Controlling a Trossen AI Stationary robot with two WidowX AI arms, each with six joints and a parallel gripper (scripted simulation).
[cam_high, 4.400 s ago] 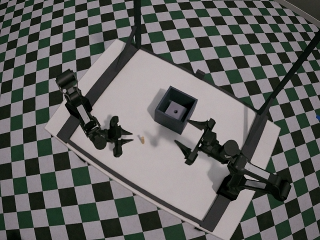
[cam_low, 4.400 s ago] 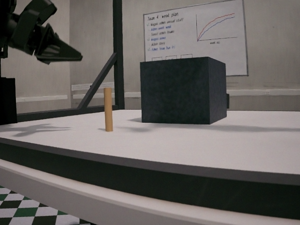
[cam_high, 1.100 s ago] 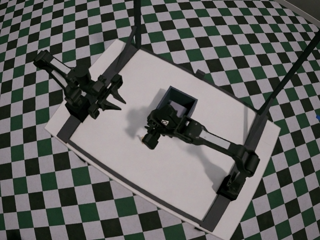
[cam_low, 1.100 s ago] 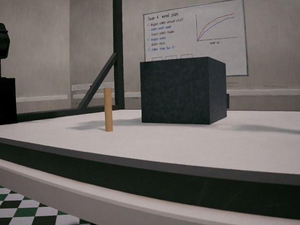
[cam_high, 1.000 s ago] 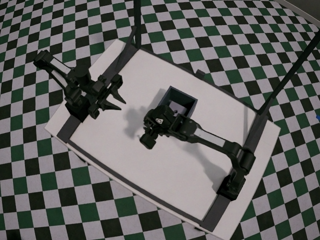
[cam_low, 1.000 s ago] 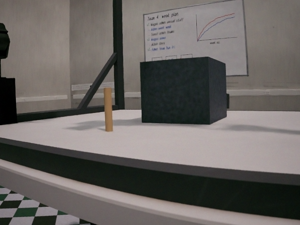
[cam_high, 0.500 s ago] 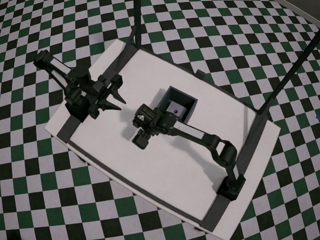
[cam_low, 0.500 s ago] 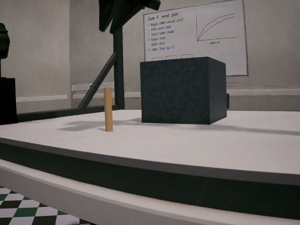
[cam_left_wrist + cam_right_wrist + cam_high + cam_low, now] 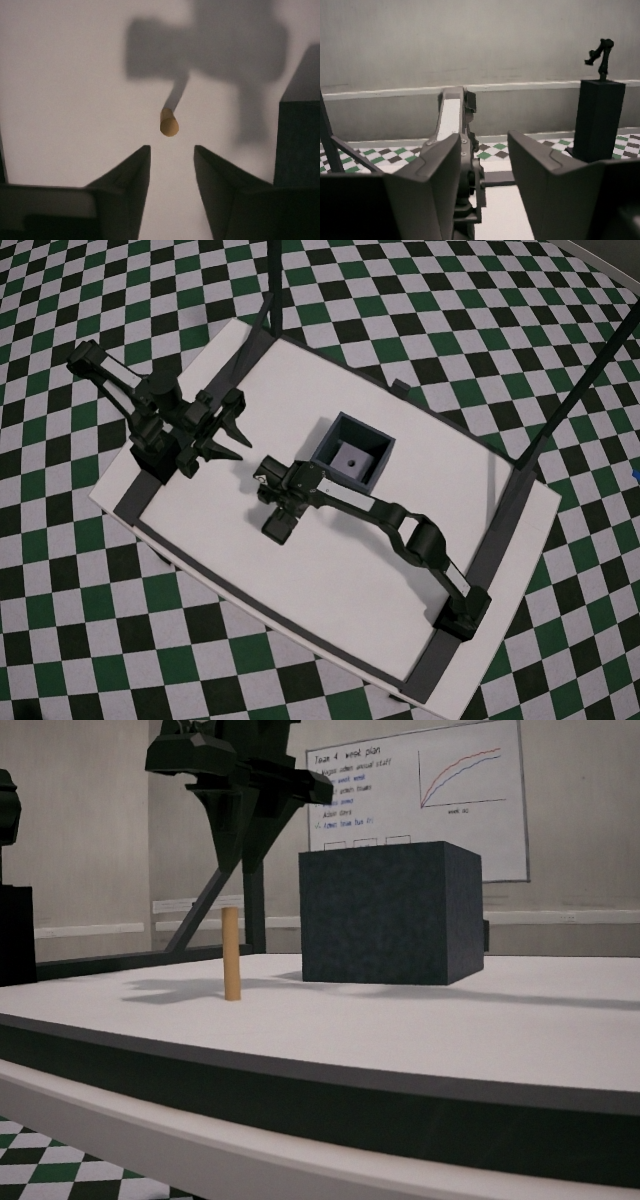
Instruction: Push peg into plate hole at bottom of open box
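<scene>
Now: the tan peg 20 mm to the right of my left hand and 100 mm below it. Round my left hand: dark border strip 230 mm ahead, 40 mm to the left, 130 mm below; pale plate 210 mm behind, 60 mm to the left, 100 mm below.
</scene>
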